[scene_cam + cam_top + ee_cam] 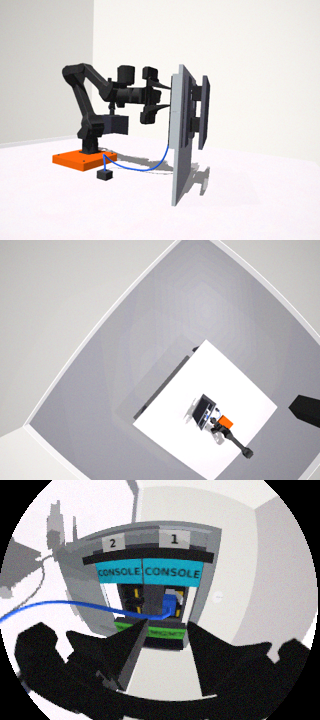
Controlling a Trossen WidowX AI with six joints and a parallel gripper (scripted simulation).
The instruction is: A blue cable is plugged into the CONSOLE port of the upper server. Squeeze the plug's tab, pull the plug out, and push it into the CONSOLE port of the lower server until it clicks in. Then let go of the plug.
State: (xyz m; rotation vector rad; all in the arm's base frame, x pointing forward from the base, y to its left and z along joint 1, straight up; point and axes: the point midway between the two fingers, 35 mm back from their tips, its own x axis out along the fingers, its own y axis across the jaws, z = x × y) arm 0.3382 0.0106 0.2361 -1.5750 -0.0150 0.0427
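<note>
The blue plug lies 6 cm ahead of my gripper tip, 2 cm to the left of it and 1 cm above it. Round my gripper tip: small black block (25 cm below, 16 cm behind, 12 cm to the right).
</note>
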